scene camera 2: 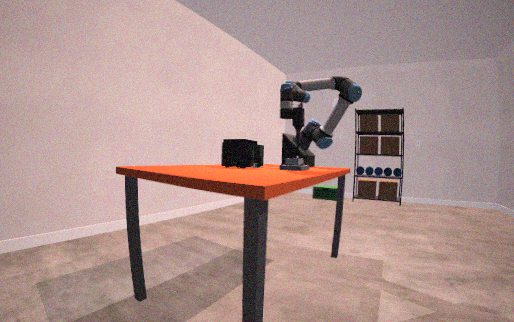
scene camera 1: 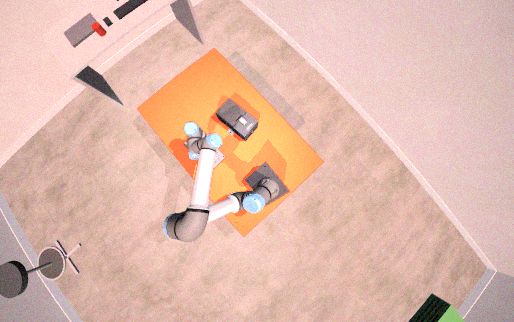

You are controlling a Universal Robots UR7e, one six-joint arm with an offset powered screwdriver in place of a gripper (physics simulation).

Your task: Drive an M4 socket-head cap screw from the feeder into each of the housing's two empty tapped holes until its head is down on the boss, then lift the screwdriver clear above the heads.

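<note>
The screwdriver [scene camera 2: 298, 120] hangs upright from the wrist in scene camera 2, over the grey housing [scene camera 1: 218, 158] [scene camera 2: 294, 164]. Its thin bit points down toward the housing, but the tip is lost against the dark pedestal behind. Whether it touches the housing or carries a screw I cannot tell. In scene camera 1 the wrist hides the screwdriver and part of the housing. The tapped holes and any screw heads are too small or hidden to make out. The dark box-shaped feeder [scene camera 1: 236, 118] [scene camera 2: 241, 153] stands on the table, apart from the housing.
The orange table [scene camera 1: 187, 82] [scene camera 2: 190, 177] carries the arm's dark base plate [scene camera 1: 256, 176] at one end. The arm's elbow [scene camera 1: 186, 226] [scene camera 2: 345, 87] reaches out past the table edge. A shelf rack [scene camera 2: 379, 133] stands in the background.
</note>
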